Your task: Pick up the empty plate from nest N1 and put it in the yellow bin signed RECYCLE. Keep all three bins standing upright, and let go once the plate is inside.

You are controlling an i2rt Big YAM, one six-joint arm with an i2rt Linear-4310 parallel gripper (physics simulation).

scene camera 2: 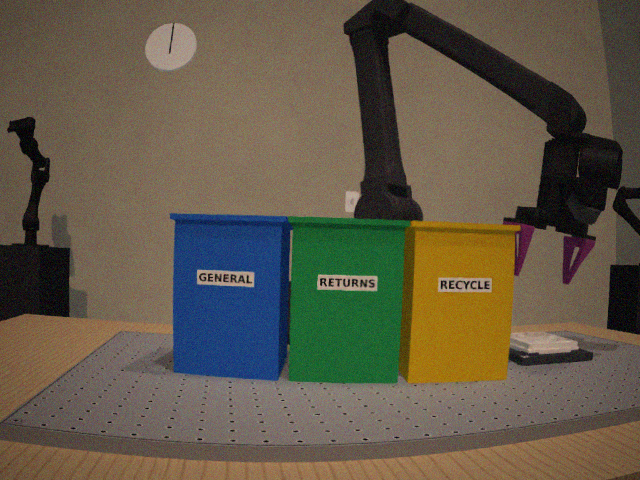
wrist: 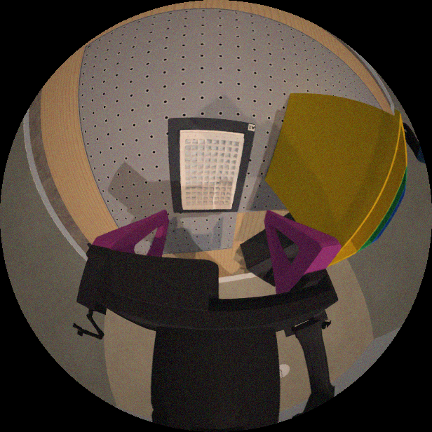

Labels:
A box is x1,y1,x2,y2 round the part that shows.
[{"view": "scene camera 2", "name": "my gripper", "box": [503,173,595,284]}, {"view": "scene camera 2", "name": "yellow bin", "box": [398,221,520,382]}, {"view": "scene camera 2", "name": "white plate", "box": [509,332,578,353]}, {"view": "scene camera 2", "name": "green returns bin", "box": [288,216,409,382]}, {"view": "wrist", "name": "my gripper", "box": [86,210,340,430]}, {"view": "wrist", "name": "yellow bin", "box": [264,93,406,265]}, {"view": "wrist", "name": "white plate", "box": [180,130,243,209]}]

